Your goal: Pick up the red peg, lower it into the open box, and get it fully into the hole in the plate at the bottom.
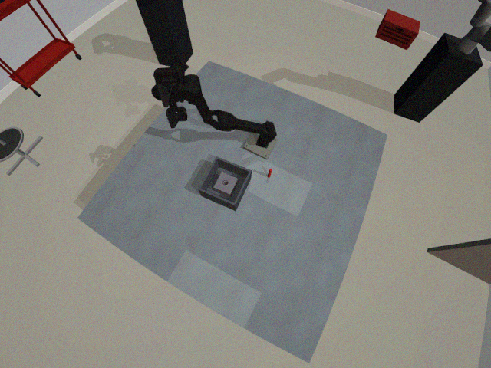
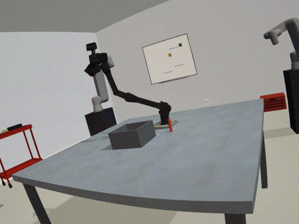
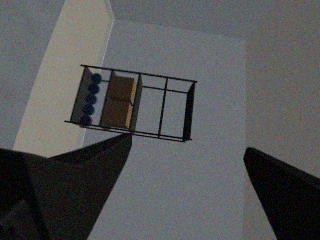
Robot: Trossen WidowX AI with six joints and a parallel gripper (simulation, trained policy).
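Now: the red peg 170 mm behind my gripper tip, 300 mm to the left of it and 510 mm below it. Also, from my gripper tip: light grey plate 40 mm behind, 120 mm to the left, 500 mm below; dark grey box 40 mm behind, 120 mm to the left, 520 mm below.
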